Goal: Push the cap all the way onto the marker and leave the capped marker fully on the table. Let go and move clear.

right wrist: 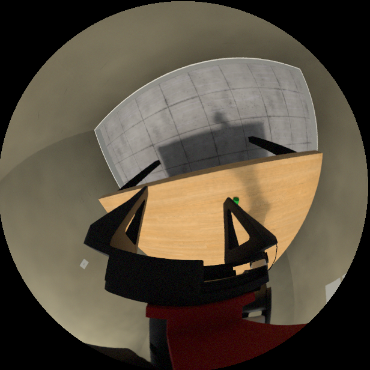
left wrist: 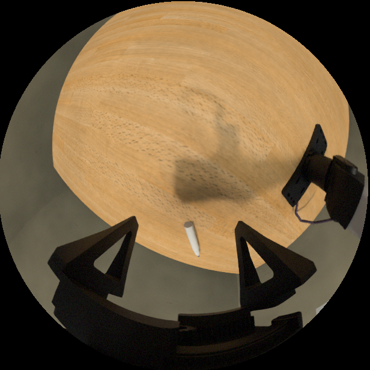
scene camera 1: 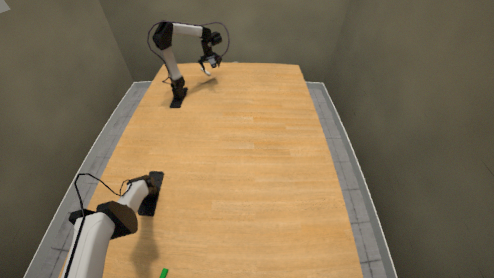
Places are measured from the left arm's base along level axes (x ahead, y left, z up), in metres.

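Pixels of known places: left gripper, fingertip midpoint: (scene camera 1: 212,69); left arm's base, link origin: (scene camera 1: 179,97); right arm's base, link origin: (scene camera 1: 151,192).
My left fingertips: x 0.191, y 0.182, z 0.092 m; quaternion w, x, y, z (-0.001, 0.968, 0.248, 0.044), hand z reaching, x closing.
Ahead of a thing's pixels: the offset from my left fingertips to its top centre. Level surfaces: height alone.
The white marker @(dx -0.084, dy +0.128, dz -0.074 m) (scene camera 1: 207,73) (left wrist: 192,239) lies on the table near its far edge. In the left wrist view it shows between the open fingertips, its tapered tip pointing to the table edge. My left gripper (scene camera 1: 210,66) (left wrist: 186,225) is open and empty above that end of the table. The green cap @(dx -0.019, dy -1.109, dz -0.074 m) (scene camera 1: 164,273) (right wrist: 236,201) lies on the table at the near end, partly cut off by the bottom of the scene view. My right gripper (right wrist: 188,195) is open and empty; the cap shows just beside its right fingertip in the right wrist view. The scene view does not show the right gripper.
The wooden table @(dz -0.092 m) (scene camera 1: 250,165) (left wrist: 150,60) (right wrist: 185,220) has a grey tiled floor (scene camera 1: 345,200) (right wrist: 200,105) around it. The left arm's base (scene camera 1: 178,97) (left wrist: 304,175) and the right arm's base (scene camera 1: 151,200) stand along the table's left side in the scene view.
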